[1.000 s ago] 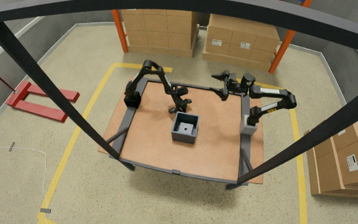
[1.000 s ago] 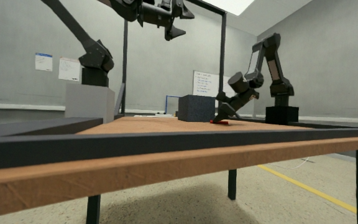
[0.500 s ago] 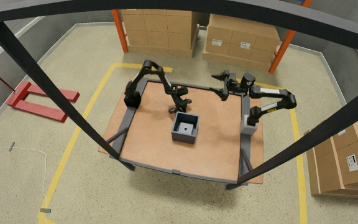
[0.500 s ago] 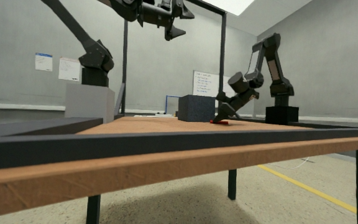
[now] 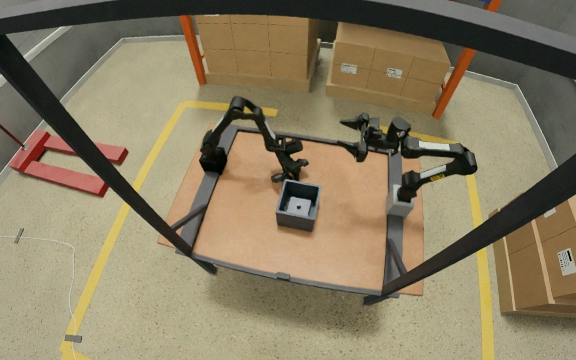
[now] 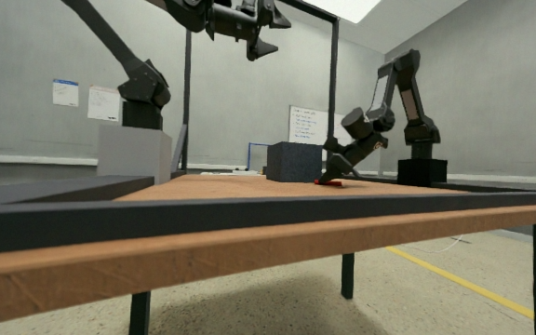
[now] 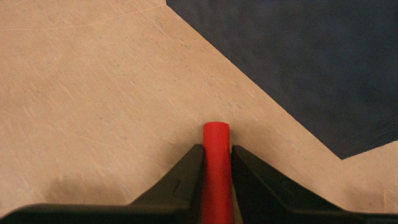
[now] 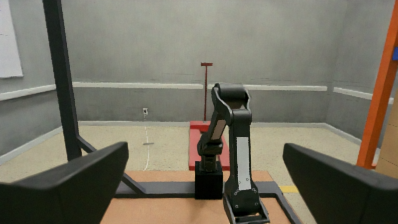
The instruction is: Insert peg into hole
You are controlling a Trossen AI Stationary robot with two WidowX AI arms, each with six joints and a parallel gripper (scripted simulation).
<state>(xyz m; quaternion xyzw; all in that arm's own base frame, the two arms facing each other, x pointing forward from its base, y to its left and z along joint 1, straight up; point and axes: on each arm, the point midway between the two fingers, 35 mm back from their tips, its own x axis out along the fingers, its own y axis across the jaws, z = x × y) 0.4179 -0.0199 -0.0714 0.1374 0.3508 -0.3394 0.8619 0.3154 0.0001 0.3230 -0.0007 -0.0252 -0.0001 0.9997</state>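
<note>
My left gripper is now 20 mm above the red peg. From my left hand the other things lie so: dark frame rail (290 mm ahead, 20 mm to the right, 20 mm below); then light plate (150 mm behind, 60 mm to the right, 10 mm above).
</note>
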